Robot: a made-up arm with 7 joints.
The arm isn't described. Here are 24 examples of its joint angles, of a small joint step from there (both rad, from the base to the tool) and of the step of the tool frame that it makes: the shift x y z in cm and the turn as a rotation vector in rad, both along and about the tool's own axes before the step.
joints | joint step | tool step
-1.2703 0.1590 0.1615 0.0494 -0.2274 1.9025 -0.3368 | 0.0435 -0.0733 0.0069 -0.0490 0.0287 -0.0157 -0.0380 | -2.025 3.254 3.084 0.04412 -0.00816 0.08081
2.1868 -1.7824 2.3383 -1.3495 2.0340 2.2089 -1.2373 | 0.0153 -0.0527 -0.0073 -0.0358 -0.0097 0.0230 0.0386 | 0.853 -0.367 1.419 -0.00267 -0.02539 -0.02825
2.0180 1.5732 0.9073 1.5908 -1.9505 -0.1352 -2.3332 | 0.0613 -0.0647 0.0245 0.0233 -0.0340 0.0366 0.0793 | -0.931 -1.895 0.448 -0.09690 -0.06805 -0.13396
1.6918 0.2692 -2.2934 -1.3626 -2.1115 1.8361 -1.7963 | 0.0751 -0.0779 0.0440 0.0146 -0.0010 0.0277 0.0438 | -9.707 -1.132 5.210 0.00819 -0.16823 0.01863
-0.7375 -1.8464 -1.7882 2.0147 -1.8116 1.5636 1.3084 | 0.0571 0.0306 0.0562 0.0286 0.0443 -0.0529 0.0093 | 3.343 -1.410 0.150 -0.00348 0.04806 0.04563
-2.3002 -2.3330 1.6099 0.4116 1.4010 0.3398 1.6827 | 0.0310 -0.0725 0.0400 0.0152 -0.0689 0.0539 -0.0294 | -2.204 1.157 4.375 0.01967 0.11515 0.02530
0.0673 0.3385 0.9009 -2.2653 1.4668 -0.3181 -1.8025 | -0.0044 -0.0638 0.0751 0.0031 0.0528 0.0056 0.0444 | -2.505 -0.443 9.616 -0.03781 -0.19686 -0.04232
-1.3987 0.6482 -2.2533 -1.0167 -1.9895 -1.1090 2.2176 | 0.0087 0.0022 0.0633 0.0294 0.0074 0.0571 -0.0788 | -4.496 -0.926 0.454 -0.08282 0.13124 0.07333
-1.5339 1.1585 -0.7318 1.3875 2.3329 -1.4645 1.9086 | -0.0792 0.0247 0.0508 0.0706 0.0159 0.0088 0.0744 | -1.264 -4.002 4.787 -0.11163 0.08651 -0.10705
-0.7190 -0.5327 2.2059 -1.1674 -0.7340 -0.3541 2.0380 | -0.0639 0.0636 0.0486 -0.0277 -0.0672 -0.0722 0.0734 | 0.274 -3.374 2.045 0.03613 -0.18803 -0.09762
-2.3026 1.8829 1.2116 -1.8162 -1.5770 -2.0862 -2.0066 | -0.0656 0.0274 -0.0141 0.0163 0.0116 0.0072 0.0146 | 0.305 2.503 -1.337 0.06183 -0.02121 -0.02305
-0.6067 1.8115 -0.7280 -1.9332 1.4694 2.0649 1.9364 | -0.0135 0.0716 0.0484 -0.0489 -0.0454 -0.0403 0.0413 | 0.142 -1.318 -1.038 0.05287 -0.14885 -0.02972
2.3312 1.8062 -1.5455 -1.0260 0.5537 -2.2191 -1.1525 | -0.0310 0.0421 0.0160 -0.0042 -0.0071 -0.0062 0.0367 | -1.375 -0.400 -1.364 0.00899 0.05231 -0.04341
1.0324 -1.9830 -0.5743 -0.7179 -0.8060 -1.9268 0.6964 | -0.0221 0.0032 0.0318 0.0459 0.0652 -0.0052 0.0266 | -3.073 3.981 1.051 0.10768 0.08104 -0.00622
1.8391 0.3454 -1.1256 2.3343 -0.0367 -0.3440 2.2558 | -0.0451 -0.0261 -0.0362 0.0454 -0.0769 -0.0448 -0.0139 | 1.140 0.544 -0.079 0.02239 -0.09289 -0.00530
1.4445 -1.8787 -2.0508 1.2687 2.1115 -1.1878 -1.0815 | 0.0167 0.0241 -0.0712 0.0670 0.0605 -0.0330 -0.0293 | -1.277 1.528 -2.178 0.00608 0.00403 0.04434
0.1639 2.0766 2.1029 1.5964 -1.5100 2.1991 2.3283 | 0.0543 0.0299 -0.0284 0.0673 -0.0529 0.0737 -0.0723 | 1.904 1.456 -0.137 -0.04767 -0.00223 0.11180
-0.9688 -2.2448 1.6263 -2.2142 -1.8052 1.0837 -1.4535 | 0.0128 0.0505 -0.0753 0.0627 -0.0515 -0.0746 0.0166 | 1.901 0.227 -6.293 -0.03218 0.18664 -0.00700
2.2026 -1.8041 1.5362 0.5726 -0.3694 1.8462 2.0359 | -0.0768 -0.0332 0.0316 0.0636 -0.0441 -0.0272 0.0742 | 2.179 -4.183 6.426 -0.07114 0.02604 -0.01571
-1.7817 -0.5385 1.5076 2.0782 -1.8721 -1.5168 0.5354 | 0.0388 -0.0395 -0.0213 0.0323 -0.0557 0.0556 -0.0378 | 0.537 3.765 1.157 0.05771 0.00044 0.06454
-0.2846 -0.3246 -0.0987 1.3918 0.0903 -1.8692 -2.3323 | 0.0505 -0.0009 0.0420 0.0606 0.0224 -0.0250 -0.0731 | 0.704 0.546 2.414 -0.10730 -0.03448 0.06744
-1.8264 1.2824 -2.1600 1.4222 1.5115 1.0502 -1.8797 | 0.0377 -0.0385 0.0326 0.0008 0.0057 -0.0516 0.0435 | 0.809 -1.933 -0.606 -0.03810 -0.01585 -0.02364
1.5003 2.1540 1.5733 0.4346 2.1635 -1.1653 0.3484 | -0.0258 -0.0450 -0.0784 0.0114 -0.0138 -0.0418 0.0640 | 0.682 -2.946 -2.865 -0.07865 -0.01235 -0.08272
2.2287 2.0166 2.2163 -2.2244 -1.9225 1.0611 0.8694 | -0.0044 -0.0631 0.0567 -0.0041 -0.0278 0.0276 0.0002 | 1.879 -1.741 -3.117 0.07772 0.08554 0.00116
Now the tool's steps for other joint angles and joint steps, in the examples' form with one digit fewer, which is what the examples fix.
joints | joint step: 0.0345 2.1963 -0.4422 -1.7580 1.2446 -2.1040 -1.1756 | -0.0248 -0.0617 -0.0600 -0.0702 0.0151 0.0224 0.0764
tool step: -0.57 -2.22 -1.59 -0.0011 0.0337 -0.0974
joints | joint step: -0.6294 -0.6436 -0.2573 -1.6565 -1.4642 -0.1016 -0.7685 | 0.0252 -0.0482 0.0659 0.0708 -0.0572 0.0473 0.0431
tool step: -0.39 -0.95 -3.80 0.1443 -0.1018 -0.0527
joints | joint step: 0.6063 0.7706 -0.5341 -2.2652 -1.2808 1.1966 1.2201 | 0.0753 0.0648 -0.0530 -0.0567 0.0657 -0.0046 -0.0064
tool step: -6.35 8.01 0.51 -0.0988 -0.0843 0.0470
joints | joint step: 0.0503 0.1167 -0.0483 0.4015 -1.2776 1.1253 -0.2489 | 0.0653 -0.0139 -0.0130 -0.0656 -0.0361 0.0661 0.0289
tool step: -2.54 4.57 1.66 -0.0489 -0.0553 -0.0245
